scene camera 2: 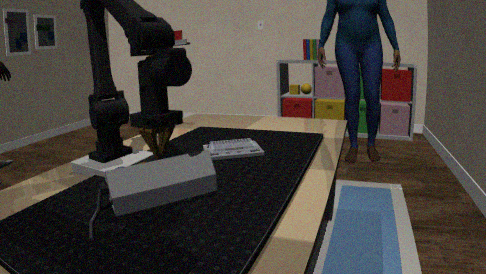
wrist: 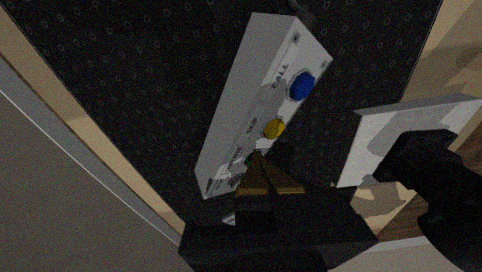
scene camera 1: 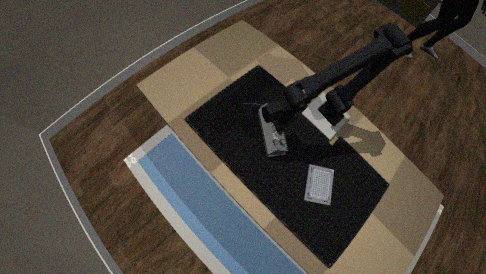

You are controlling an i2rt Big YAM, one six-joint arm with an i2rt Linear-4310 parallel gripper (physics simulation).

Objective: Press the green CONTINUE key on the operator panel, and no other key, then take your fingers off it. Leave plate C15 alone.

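Pixels of known places: gripper, between the fingertips: [wrist: 255, 154] [scene camera 1: 278, 128]; arm's base, origin of its link: [scene camera 2: 110, 155] [wrist: 405, 155] [scene camera 1: 330, 113].
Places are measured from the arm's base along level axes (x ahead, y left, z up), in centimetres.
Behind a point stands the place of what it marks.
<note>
The operator panel [scene camera 1: 267, 138] @[z 3.7, x 36.4, y -8.4 cm] [scene camera 2: 162, 181] @[z 3.2, x 34.3, y -12.8 cm] [wrist: 227, 95] @[z 3.4, x 32.8, y -15.4 cm] is a grey sloped box on the black mat. In the wrist view its blue key [wrist: 302, 86] @[z 5.7, x 25.8, y -16.2 cm] and yellow key [wrist: 274, 128] @[z 5.7, x 28.1, y -12.1 cm] show plainly. Only a sliver of the green CONTINUE key [wrist: 248, 160] @[z 5.8, x 31.1, y -7.9 cm] shows, beside my fingertips. My gripper [scene camera 2: 159, 154] @[z 5.6, x 30.2, y -8.5 cm] [wrist: 255, 154] @[z 5.6, x 30.2, y -8.5 cm] is shut and empty, pointing down, with its tips over or at the green key; whether they touch it I cannot tell. The fourth key is dim beside the fingers. Plate C15 [scene camera 1: 320, 184] @[z 0.9, x 30.5, y 21.2 cm] [scene camera 2: 234, 148] @[z 0.8, x 32.8, y 18.1 cm] lies flat on the mat, apart from the panel and the gripper.
The black mat [scene camera 1: 225, 117] @[z -1.5, x 43.3, y -29.4 cm] [scene camera 2: 240, 200] @[z -1.5, x 47.0, y -5.2 cm] lies on a wooden table. The arm's white base slab [scene camera 2: 86, 166] @[z 0.0, x 1.6, y -10.4 cm] [wrist: 352, 157] @[z -0.4, x 10.8, y -0.4 cm] stands beside the panel. A grey cable [scene camera 2: 93, 220] @[z -1.0, x 27.8, y -26.4 cm] runs from the panel's end. A person [scene camera 2: 357, 30] stands beyond the table by the shelf unit [scene camera 2: 279, 80].
</note>
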